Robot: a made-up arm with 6 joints. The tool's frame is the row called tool.
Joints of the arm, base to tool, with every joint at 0 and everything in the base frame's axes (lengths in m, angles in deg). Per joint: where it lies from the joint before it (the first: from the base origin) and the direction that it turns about. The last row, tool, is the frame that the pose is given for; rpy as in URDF.
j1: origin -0.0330 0.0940 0.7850 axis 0 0 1
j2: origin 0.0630 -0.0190 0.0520 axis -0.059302 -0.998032 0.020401
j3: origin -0.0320 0.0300 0.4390 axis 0 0 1
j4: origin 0.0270 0.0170 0.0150 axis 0 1 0
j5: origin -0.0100 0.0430 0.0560 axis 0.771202 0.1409 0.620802
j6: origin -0.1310 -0.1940 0.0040 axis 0 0 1
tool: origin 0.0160 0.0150 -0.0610 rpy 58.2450 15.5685 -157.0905
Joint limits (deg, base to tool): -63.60..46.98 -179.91..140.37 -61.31..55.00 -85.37..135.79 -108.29..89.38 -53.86..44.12
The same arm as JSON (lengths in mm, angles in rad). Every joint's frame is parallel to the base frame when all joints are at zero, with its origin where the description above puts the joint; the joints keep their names.
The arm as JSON. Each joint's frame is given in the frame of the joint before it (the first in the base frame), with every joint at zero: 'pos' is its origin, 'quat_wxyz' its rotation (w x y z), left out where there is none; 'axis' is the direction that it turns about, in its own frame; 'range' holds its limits. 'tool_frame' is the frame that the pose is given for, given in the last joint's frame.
{"length_unit": "mm", "angle_unit": "rad", "joints": [{"joint": "j1", "pos": [-33.0, 94.0, 785.0], "axis": "+z", "range": [-1.11, 0.82]}, {"joint": "j2", "pos": [63.0, -19.0, 52.0], "axis": [-0.059302, -0.998032, 0.020401], "range": [-3.14, 2.4499]}, {"joint": "j3", "pos": [-32.0, 30.0, 439.0], "axis": "+z", "range": [-1.0701, 0.9599]}, {"joint": "j4", "pos": [27.0, 17.0, 15.0], "axis": "+y", "range": [-1.49, 2.37]}, {"joint": "j5", "pos": [-10.0, 43.0, 56.0], "axis": [0.771202, 0.1409, 0.620802], "range": [-1.89, 1.56]}, {"joint": "j6", "pos": [-131.0, -194.0, 4.0], "axis": "+z", "range": [-0.94, 0.77]}], "tool_frame": {"pos": [16.0, 15.0, -61.0], "quat_wxyz": [0.107285, 0.211725, -0.449092, -0.861382]}}
